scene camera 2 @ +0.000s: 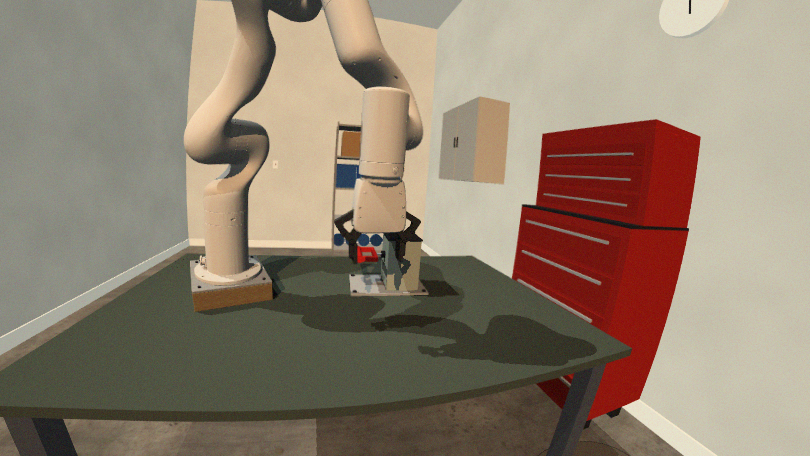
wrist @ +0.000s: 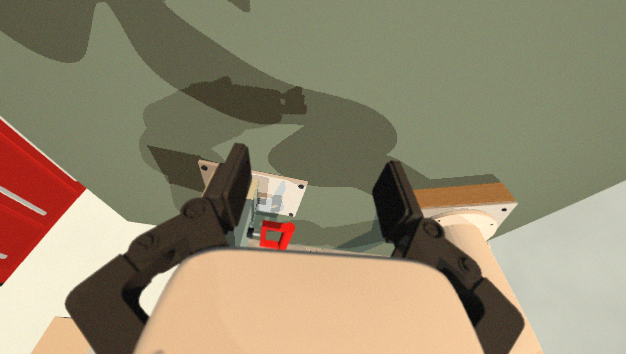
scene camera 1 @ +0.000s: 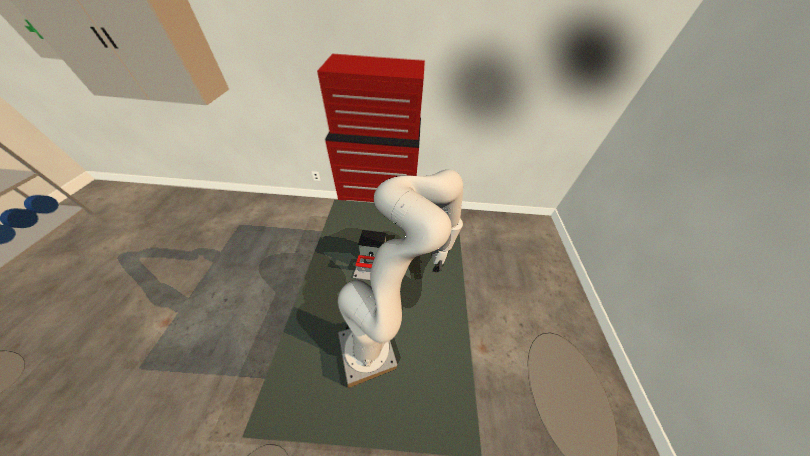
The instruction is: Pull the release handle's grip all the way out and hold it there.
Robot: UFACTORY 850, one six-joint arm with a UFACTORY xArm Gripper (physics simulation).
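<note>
The release handle's red, frame-shaped grip (scene camera 1: 357, 262) (scene camera 2: 359, 254) (wrist: 288, 235) stands out sideways on a short rod from an upright, block-like housing (scene camera 1: 371, 238) (scene camera 2: 413, 266) with a black top. The housing stands on a light base plate (scene camera 1: 361, 273) (scene camera 2: 359, 283) (wrist: 296, 200). My gripper (scene camera 1: 438, 266) (scene camera 2: 377, 256) (wrist: 316, 168) is wide open and empty. In scene camera 1 it is to the right of the handle, apart from it. In scene camera 2 its fingers overlap the grip and housing in the picture. The arm hides part of the handle in scene camera 1.
The robot's base (scene camera 1: 385, 368) (scene camera 2: 232, 297) (wrist: 460, 197) stands on the dark green table (scene camera 1: 430, 402) (scene camera 2: 226, 373) (wrist: 500, 100), to the left of the handle in scene camera 2. A red tool cabinet (scene camera 1: 374, 70) (scene camera 2: 674, 181) (wrist: 30, 230) stands beyond the table.
</note>
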